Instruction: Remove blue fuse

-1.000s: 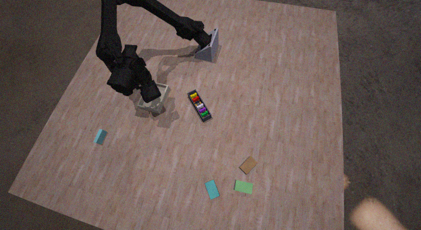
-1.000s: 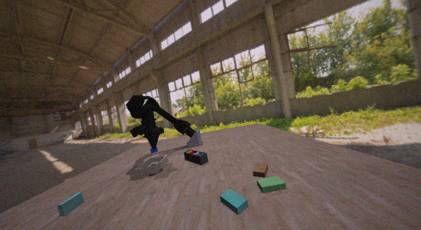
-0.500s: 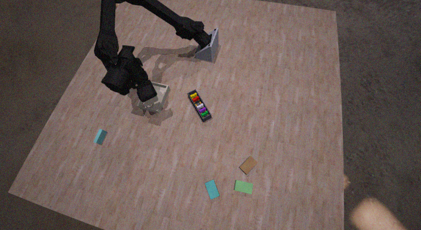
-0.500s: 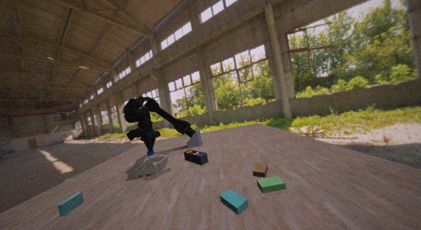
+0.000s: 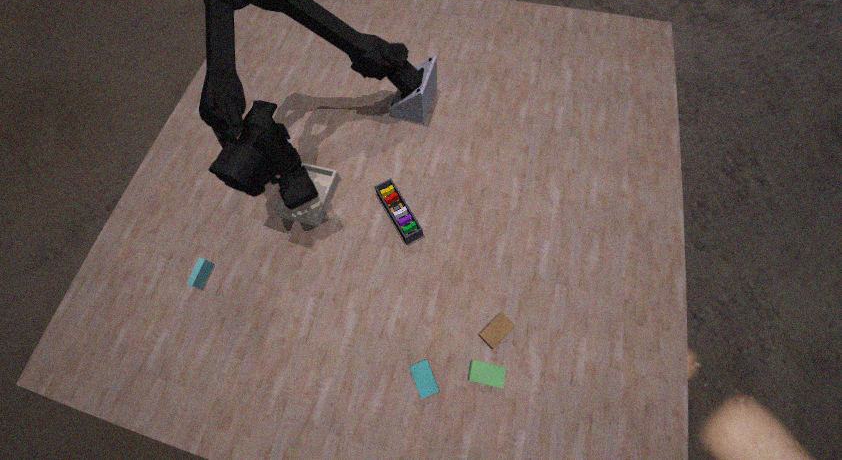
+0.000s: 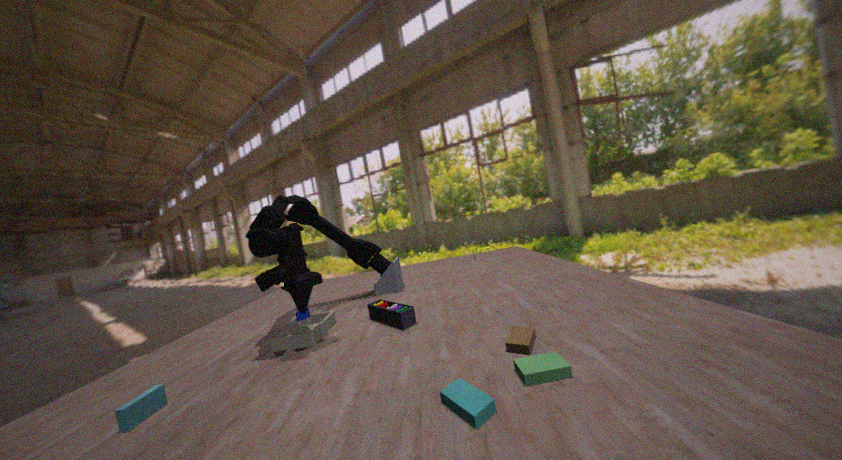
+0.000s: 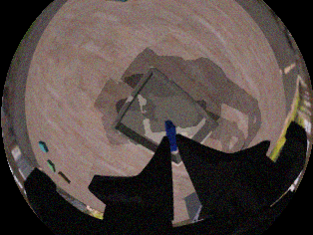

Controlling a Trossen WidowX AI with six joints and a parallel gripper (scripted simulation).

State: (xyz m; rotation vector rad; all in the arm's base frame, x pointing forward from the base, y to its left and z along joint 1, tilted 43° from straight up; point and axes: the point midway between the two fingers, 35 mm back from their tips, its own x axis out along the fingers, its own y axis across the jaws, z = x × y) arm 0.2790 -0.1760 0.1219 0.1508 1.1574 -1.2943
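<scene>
Right now the blue fuse is 10 mm below my gripper tip. The rest, counted from my gripper tip: teal block 350 mm ahead, 310 mm to the left, 50 mm below; then grey tray 60 mm below; then brown block 430 mm to the left, 250 mm ahead, 50 mm below.
</scene>
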